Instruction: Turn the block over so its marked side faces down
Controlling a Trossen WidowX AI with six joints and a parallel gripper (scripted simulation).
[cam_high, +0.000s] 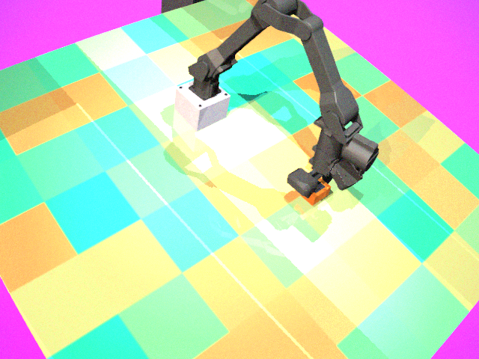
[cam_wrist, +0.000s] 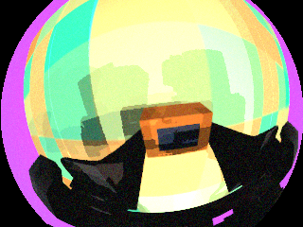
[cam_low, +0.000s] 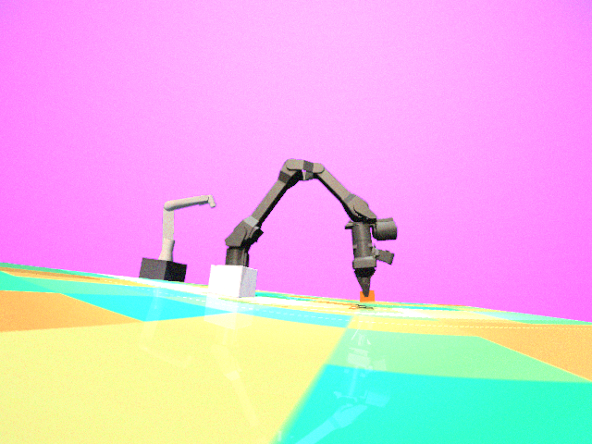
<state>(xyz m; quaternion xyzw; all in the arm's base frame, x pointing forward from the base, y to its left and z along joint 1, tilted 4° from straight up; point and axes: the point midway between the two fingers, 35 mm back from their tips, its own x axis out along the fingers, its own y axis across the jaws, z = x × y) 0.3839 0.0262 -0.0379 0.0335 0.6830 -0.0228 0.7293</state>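
My gripper tip is 10 mm below the orange block.
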